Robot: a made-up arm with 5 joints. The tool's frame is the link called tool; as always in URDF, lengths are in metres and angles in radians. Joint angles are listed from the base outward. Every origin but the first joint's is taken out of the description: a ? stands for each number. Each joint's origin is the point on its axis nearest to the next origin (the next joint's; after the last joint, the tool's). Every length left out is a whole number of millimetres.
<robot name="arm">
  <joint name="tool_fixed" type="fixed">
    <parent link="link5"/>
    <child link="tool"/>
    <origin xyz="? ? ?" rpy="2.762 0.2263 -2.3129"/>
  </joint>
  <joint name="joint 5" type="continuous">
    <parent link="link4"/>
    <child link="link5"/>
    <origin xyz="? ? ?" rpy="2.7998 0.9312 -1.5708"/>
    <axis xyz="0 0 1"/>
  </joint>
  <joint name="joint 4" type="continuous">
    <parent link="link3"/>
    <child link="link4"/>
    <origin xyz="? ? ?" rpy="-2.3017 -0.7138 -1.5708"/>
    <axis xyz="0 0 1"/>
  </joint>
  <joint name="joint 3" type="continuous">
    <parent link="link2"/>
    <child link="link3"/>
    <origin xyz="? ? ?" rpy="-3.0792 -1.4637 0"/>
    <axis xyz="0 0 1"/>
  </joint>
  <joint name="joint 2" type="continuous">
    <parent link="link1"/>
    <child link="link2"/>
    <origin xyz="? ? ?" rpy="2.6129 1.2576 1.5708"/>
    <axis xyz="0 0 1"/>
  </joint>
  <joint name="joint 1" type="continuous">
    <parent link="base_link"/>
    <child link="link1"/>
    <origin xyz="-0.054 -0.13 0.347" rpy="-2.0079 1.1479 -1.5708"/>
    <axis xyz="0 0 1"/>
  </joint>
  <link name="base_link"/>
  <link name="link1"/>
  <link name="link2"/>
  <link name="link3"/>
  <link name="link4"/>
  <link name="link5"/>
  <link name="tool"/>
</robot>
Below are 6 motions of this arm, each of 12 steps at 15 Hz.
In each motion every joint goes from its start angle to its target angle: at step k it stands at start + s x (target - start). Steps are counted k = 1, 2, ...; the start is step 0. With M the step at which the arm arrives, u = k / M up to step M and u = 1 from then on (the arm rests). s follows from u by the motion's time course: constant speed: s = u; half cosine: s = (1 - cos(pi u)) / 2; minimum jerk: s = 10 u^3 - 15 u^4 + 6 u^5.
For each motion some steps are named. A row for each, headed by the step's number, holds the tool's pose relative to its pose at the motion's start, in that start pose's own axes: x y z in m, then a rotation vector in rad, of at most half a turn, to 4 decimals.
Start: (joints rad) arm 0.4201 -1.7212 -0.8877 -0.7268 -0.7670
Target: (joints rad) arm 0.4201 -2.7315 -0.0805 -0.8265 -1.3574
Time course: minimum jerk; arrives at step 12
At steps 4, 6, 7, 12:
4: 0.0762 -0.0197 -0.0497 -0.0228 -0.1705 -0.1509
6: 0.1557 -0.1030 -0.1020 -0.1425 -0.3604 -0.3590
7: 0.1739 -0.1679 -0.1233 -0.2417 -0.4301 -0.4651
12: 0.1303 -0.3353 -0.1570 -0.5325 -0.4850 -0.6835

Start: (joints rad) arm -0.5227 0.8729 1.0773 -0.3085 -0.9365
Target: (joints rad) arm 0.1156 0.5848 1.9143 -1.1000 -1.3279
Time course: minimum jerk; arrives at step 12
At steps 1, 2, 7, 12:
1: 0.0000 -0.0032 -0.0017 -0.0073 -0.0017 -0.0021
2: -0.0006 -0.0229 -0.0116 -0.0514 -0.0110 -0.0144
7: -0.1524 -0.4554 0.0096 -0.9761 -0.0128 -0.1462
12: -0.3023 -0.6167 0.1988 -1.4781 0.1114 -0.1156

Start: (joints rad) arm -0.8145 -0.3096 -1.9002 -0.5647 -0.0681
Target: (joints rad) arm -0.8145 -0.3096 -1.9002 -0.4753 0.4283
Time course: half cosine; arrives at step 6
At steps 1, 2, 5, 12:
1: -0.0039 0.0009 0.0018 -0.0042 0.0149 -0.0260
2: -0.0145 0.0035 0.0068 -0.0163 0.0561 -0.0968
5: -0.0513 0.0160 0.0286 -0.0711 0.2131 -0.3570
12: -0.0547 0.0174 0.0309 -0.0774 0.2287 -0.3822

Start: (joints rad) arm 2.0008 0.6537 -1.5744 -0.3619 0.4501
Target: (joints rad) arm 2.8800 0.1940 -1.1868 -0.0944 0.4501
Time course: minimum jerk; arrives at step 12
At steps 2, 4, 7, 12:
2: 0.0032 -0.0027 0.0057 0.0246 0.0219 0.0287
4: 0.0195 -0.0145 0.0349 0.1438 0.1357 0.1620
7: 0.0684 -0.0383 0.1163 0.4298 0.4687 0.4395
12: 0.1206 -0.0497 0.1821 0.6256 0.7659 0.5874

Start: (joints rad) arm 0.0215 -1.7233 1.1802 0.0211 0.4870
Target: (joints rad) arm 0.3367 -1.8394 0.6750 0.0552 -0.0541
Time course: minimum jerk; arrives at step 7
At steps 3, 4, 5, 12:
3: -0.0405 -0.1037 0.0352 -0.1264 0.0663 0.2565
4: -0.0614 -0.1706 0.0739 -0.2043 0.1320 0.4273
5: -0.0750 -0.2201 0.1138 -0.2611 0.1987 0.5608
12: -0.0823 -0.2483 0.1425 -0.2934 0.2469 0.6413

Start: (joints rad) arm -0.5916 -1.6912 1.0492 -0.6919 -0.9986
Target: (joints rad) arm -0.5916 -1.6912 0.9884 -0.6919 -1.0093
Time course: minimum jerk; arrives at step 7
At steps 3, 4, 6, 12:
3: -0.0080 0.0040 0.0068 0.0131 0.0169 0.0074
4: -0.0137 0.0068 0.0118 0.0225 0.0291 0.0127
6: -0.0210 0.0103 0.0185 0.0349 0.0448 0.0196
12: -0.0215 0.0106 0.0190 0.0357 0.0459 0.0201

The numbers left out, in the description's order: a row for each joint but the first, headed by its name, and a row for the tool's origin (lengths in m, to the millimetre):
tool: 0.07 -0.035 0
joint 5: -0.226 0.266 0
joint 4: -0.288 0.154 0
joint 3: 0.182 0.336 0
joint 2: 0.118 -0.194 0

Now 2 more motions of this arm.
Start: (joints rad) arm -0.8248 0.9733 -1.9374 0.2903 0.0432
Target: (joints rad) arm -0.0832 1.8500 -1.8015 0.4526 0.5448
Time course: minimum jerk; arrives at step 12
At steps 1, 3, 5, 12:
1: -0.0010 -0.0021 0.0011 -0.0043 0.0033 -0.0002
3: -0.0189 -0.0426 0.0230 -0.0901 0.0627 -0.0023
5: -0.0481 -0.1458 0.0798 -0.3179 0.1746 -0.0007
12: -0.0204 -0.4209 0.2356 -0.9748 0.1949 0.0360

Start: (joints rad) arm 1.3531 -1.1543 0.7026 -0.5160 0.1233
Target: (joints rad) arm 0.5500 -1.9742 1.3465 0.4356 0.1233
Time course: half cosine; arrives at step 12
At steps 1, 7, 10, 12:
1: 0.0069 0.0020 0.0005 0.0116 -0.0053 -0.0076
7: 0.2044 -0.0544 0.0102 0.2943 -0.2160 -0.2187
10: 0.2225 -0.1452 -0.0136 0.3311 -0.2856 -0.2874
12: 0.2165 -0.1666 -0.0221 0.3316 -0.2930 -0.2996

